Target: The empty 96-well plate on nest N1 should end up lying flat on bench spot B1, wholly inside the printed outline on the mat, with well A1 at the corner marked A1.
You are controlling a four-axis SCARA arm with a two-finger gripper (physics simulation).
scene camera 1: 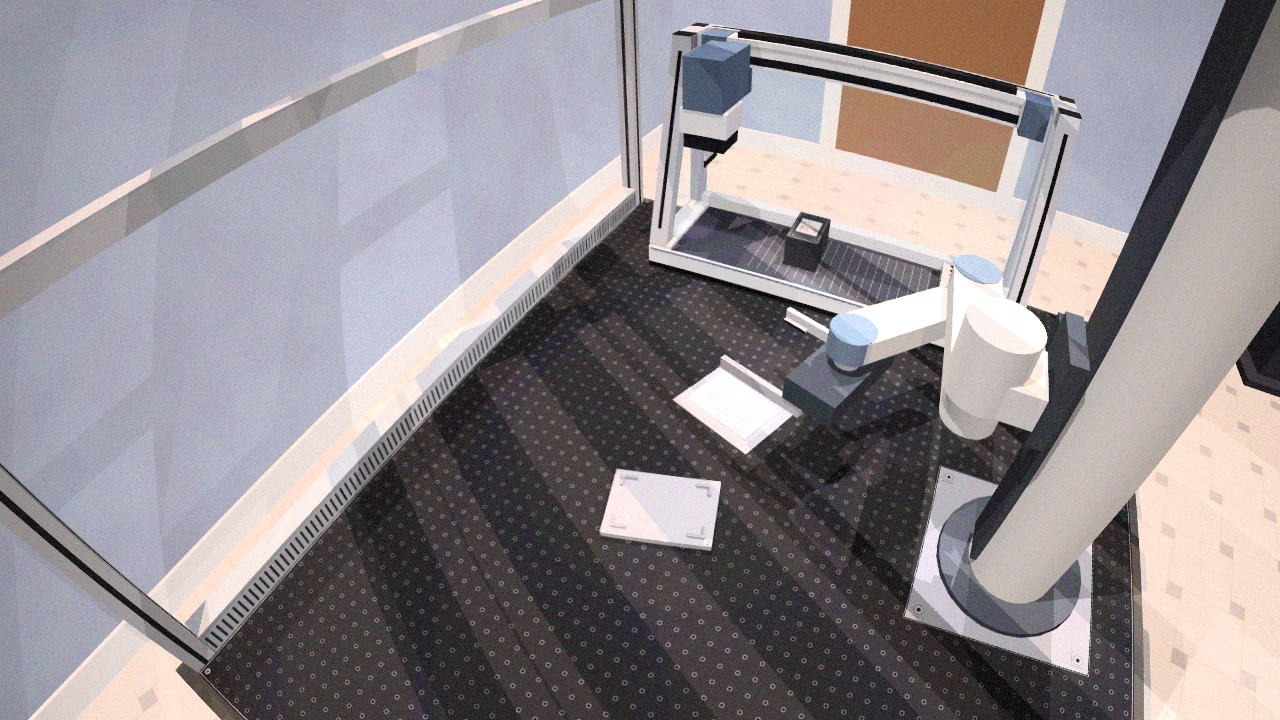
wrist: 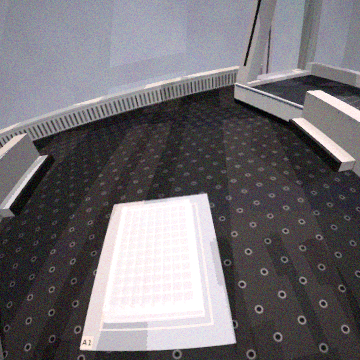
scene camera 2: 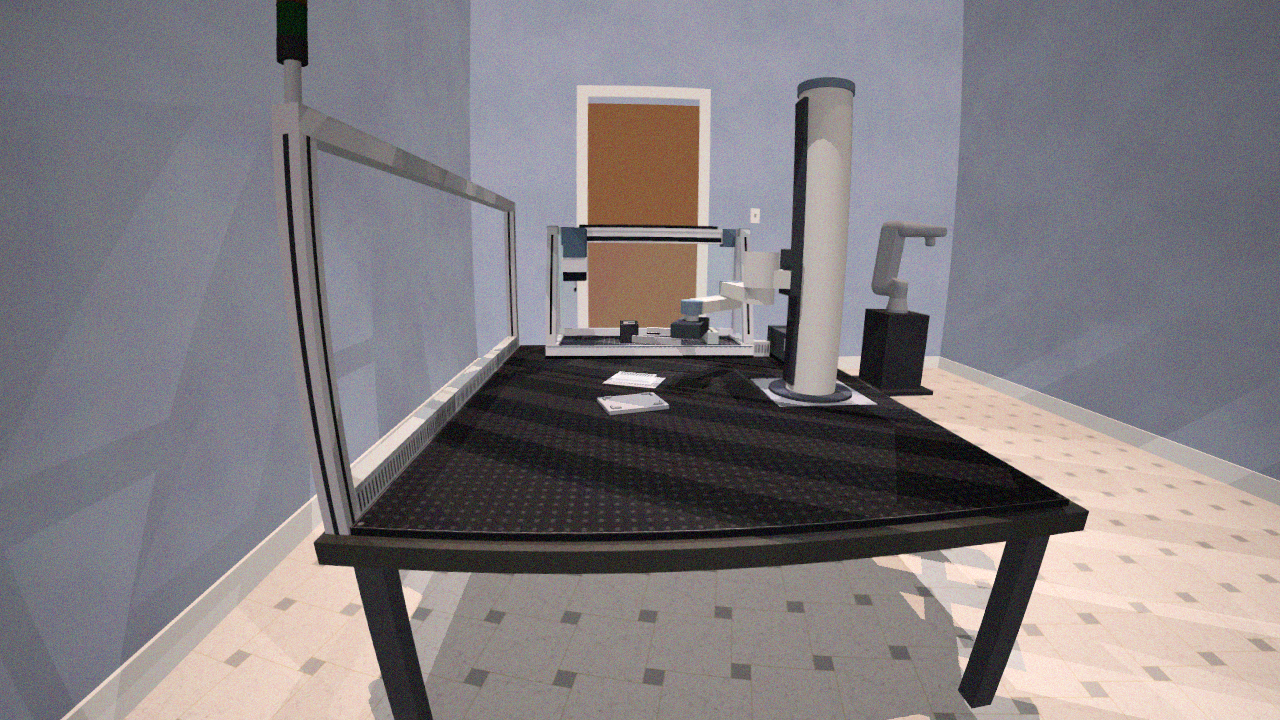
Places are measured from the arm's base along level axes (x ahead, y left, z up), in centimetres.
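Pixels of known places: gripper, fingertip midpoint: point(scene camera 1: 756, 335) point(wrist: 165, 124) point(scene camera 2: 640, 334); arm's base, origin of the base link: point(scene camera 1: 1006, 566) point(scene camera 2: 809, 394).
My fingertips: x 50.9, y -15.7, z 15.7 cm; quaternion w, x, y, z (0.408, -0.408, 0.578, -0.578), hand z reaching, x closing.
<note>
For each thing: its middle in the pictures, then the offset to it from my fingertips. "spot": a spot on its surface instead.
- white 96-well plate, body centre: point(wrist: 154, 251) point(scene camera 1: 733, 403) point(scene camera 2: 634, 378) dz -13.5, dx +1.9, dy +3.0 cm
- A1 label, surface spot: point(wrist: 87, 342) spot: dz -14.2, dx -3.6, dy +11.1 cm
- Nest N1, body centre: point(scene camera 1: 661, 507) point(scene camera 2: 632, 402) dz -13.5, dx +3.4, dy +27.4 cm
- small dark block, surface spot: point(scene camera 1: 806, 241) spot: dz -2.5, dx +1.2, dy -35.9 cm
The white 96-well plate point(scene camera 1: 735, 402) point(scene camera 2: 634, 377) point(wrist: 155, 255) lies flat on the light mat of spot B1 point(scene camera 1: 746, 445) point(wrist: 222, 331). In the wrist view the printed outline shows along the plate's right and near sides; along the left side I cannot tell it from the plate's edge. The A1 label point(wrist: 87, 342) is at the mat's near left corner. Which plate corner has well A1 is too faint to tell. Nest N1 point(scene camera 1: 662, 508) point(scene camera 2: 633, 403), a pale block with corner brackets, holds no plate. My gripper point(scene camera 1: 756, 338) point(wrist: 165, 124) is open and empty, above the bench beyond the plate.
A white gantry frame point(scene camera 1: 742, 274) point(scene camera 2: 648, 351) stands at the back, with a small dark block point(scene camera 1: 806, 241) on its deck. The arm's column point(scene camera 1: 1136, 385) point(scene camera 2: 827, 241) stands at the right. A framed clear screen with a slotted base rail point(scene camera 1: 402, 438) runs along the left edge.
</note>
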